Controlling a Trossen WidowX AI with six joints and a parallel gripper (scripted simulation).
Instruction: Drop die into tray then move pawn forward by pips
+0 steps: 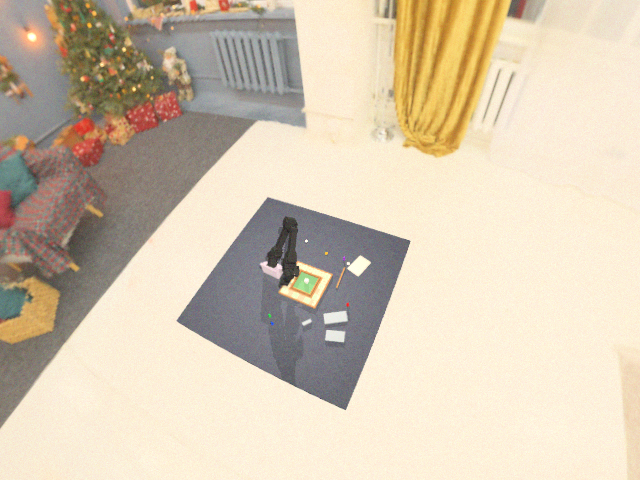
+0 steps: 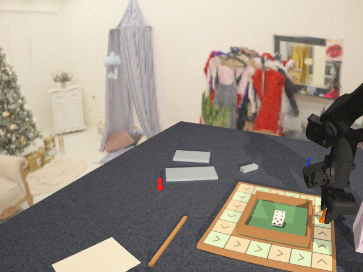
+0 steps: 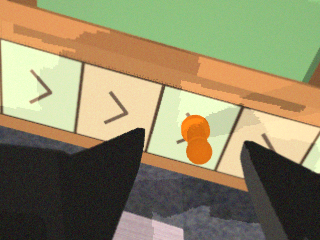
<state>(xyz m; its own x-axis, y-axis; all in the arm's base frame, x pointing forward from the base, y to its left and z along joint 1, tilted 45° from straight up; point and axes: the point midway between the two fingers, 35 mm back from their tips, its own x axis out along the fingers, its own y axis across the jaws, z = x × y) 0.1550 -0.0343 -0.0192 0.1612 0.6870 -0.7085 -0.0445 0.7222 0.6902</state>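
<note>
Right now the orange pawn is right at my gripper tip. The rest, counted from my gripper tip: green tray (11 cm ahead, 2 cm below, 1 cm to the left); white die (12 cm ahead, 2 cm to the left); green pawn (30 cm to the right, 3 cm behind, 1 cm below).
</note>
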